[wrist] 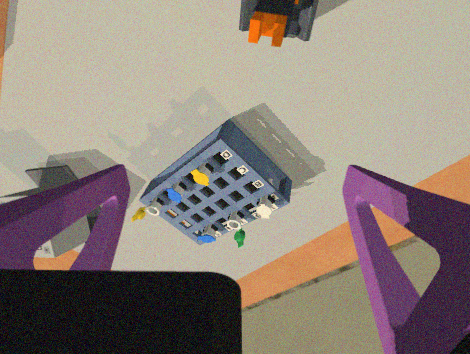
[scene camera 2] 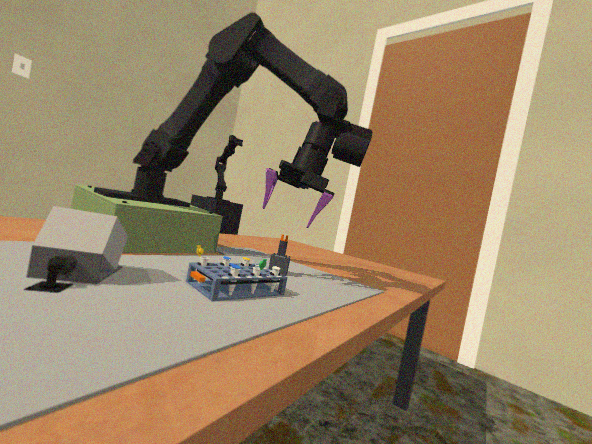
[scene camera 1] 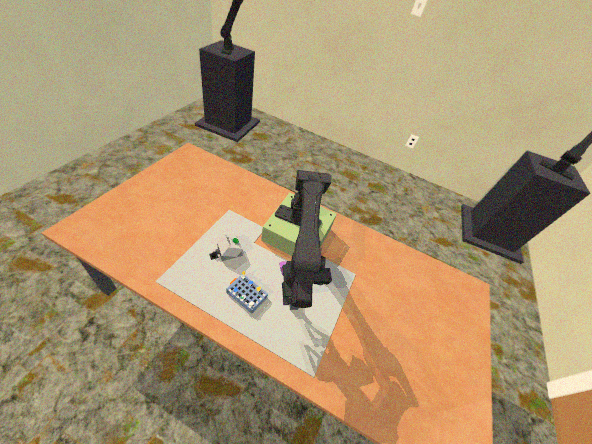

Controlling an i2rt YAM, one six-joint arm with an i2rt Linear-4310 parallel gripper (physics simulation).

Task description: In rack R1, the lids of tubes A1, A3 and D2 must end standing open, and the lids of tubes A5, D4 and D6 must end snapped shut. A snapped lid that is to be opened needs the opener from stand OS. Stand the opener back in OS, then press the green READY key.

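Places are measured from the arm's base along level axes (x back, y left, z down), in centimetres.
Pixels of known places: gripper, fingertip midpoint: (wrist: 236, 177) (scene camera 2: 285, 218) (scene camera 1: 285, 288); arm's base, link origin: (scene camera 2: 146, 200) (scene camera 1: 298, 218).
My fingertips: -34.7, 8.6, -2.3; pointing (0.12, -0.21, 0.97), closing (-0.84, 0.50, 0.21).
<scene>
Ahead of a thing's pixels: the offset from my fingertips to its top centre, as dx, dy, dz. "spot": to the spot under its first point.
My gripper (scene camera 2: 286, 217) (wrist: 236, 177) is open and empty, high above the mat; in scene camera 1 the arm mostly hides its purple fingers. The blue rack @(-2.2, -13.5, +6.4) (scene camera 1: 239, 301) (scene camera 2: 214, 292) (wrist: 255, 160) stands below. At one corner a yellow lid @(+2.5, -17.3, +6.8) (scene camera 2: 199, 249) (wrist: 139, 214) stands open. A blue lid @(+0.8, -13.3, +8.0) (wrist: 174, 195) and a yellow lid @(-0.1, -9.6, +8.0) (wrist: 200, 177) look shut in the same row. Opposite, a green lid @(-6.1, -12.9, +6.8) (wrist: 240, 237) stands open; a blue lid @(-4.4, -16.6, +7.8) (wrist: 206, 239) and white lid @(-6.2, -9.1, +8.0) (wrist: 264, 211) are unclear. The orange-tipped opener @(+2.1, +4.4, +3.7) (scene camera 2: 283, 245) (wrist: 268, 26) stands in its stand (scene camera 2: 280, 265) (wrist: 303, 22). The green key @(+11.7, -28.5, +3.8) (scene camera 1: 235, 240) shows beside the grey housing.
The grey housing @(spot: +9.0, -26.3, +7.1) (scene camera 1: 231, 251) (scene camera 2: 75, 230) (wrist: 65, 235) stands left of the rack, with a small black fixture @(spot: +6.6, -32.7, +11.4) (scene camera 1: 214, 255) (scene camera 2: 54, 274) beside it. The green arm base (scene camera 1: 280, 235) (scene camera 2: 165, 230) is behind. An orange piece @(spot: -1.3, -20.1, +9.9) (scene camera 2: 198, 276) is on the rack's left side.
</scene>
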